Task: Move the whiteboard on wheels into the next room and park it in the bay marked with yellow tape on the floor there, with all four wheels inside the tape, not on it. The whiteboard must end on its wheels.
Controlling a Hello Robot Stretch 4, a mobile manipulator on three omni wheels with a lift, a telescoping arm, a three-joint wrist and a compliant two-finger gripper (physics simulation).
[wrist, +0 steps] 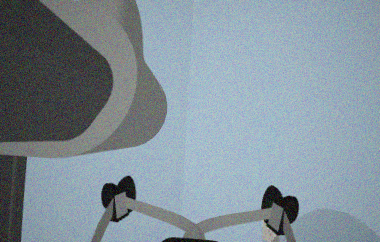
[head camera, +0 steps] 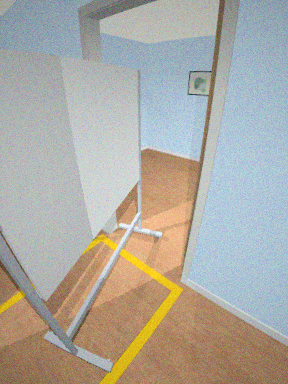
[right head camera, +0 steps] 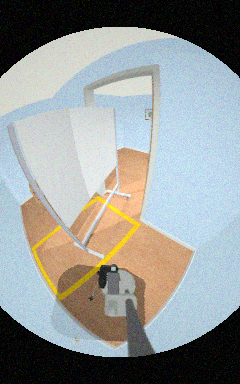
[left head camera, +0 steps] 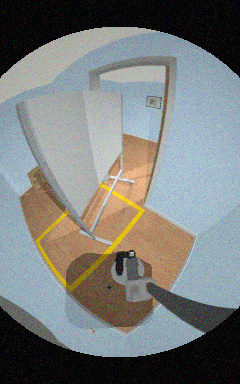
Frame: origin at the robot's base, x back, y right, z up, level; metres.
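Where they show: gripper, fingertip midpoint: (wrist: 198, 195) (right head camera: 100, 302) (left head camera: 118, 289).
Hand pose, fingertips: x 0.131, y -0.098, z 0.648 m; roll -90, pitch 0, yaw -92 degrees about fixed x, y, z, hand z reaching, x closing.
Observation:
After its pixels a point has its place.
The whiteboard (head camera: 107, 140) @[z 1.239, x -1.144, y -0.187 m] (left head camera: 102, 135) @[z 1.193, x -1.078, y -0.211 m] (right head camera: 92, 155) @[z 1.139, x -1.067, y -0.215 m] stands upright on its wheeled base, at a slant in front of the doorway. Its near foot (head camera: 80, 351) @[z 0.072, x -0.466, y -0.411 m] (left head camera: 97, 238) @[z 0.073, x -0.452, y -0.396 m] (right head camera: 90, 250) @[z 0.072, x -0.462, y -0.392 m] lies inside the yellow tape (head camera: 146, 332) @[z -0.026, x -0.618, y 0.030 m] (left head camera: 123, 197) @[z -0.026, x -1.239, y 0.013 m] (right head camera: 118, 211) @[z -0.026, x -1.241, y -0.003 m], with one end at or touching the side line. Its far foot (head camera: 145, 231) @[z 0.072, x -1.613, y 0.051 m] lies beyond the far tape line, toward the doorway. The wheels are too small to make out. My gripper (wrist: 198, 195) @[z 0.649, x 0.131, y -0.098 m] is open and empty, its fingertips wide apart before a blue wall. It is low and apart from the whiteboard.
The doorway's right post (head camera: 209, 150) @[z 1.216, x -1.024, y 0.376 m] (left head camera: 171, 100) @[z 1.585, x -1.013, y 0.389 m] (right head camera: 155, 100) @[z 1.670, x -1.026, y 0.374 m] stands right of the whiteboard, joining a blue wall (head camera: 255, 175) @[z 1.143, x -0.867, y 0.579 m]. Beyond the opening are brown floor and a framed picture (head camera: 199, 83) @[z 1.594, x -4.058, y 1.187 m]. Part of a wooden bench or table (left head camera: 36, 177) @[z 0.392, x -1.525, y -1.898 m] shows behind the whiteboard's left edge.

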